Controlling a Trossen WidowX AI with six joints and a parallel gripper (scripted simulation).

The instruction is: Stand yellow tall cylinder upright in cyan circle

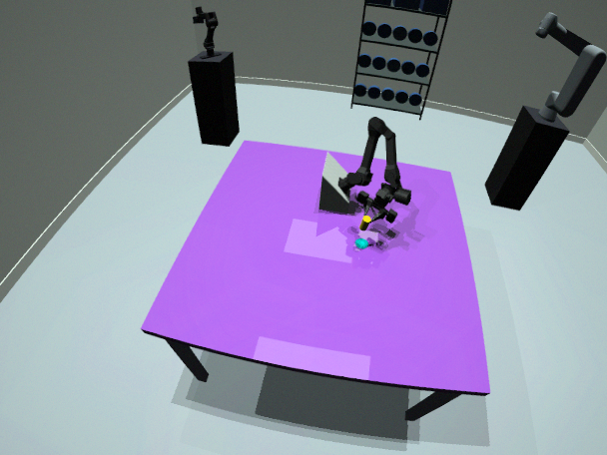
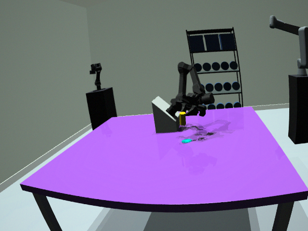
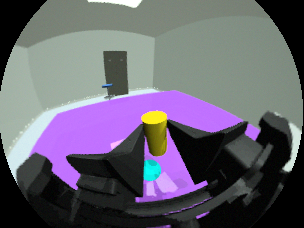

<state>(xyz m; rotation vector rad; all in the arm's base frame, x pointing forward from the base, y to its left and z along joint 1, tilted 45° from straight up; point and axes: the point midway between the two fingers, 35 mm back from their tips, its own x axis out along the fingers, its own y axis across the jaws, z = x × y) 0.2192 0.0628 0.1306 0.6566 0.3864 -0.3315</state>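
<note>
My gripper tip is 15 cm above the cyan circle, 1 cm to the right of it and 1 cm past it. The rest, counted from my gripper tip: yellow tall cylinder: 2 cm below.
</note>
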